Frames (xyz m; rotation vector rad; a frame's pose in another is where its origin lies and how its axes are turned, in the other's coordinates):
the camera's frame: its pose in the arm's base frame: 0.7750 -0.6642 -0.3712 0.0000 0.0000 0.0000
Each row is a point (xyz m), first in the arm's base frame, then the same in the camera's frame.
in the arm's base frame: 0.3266 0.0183 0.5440
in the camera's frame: -0.4484 0.6825 0.9152
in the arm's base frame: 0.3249 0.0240 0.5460
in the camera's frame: -0.4501 0.6882 0.9172
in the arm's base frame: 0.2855 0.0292 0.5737
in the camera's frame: -0.4895 0.6934 0.9449
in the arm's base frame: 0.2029 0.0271 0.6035
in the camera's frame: -0.5721 0.6913 0.9747
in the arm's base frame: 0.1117 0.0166 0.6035
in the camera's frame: -0.6633 0.6808 0.9747
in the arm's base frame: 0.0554 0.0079 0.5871
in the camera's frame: -0.7196 0.6721 0.9583
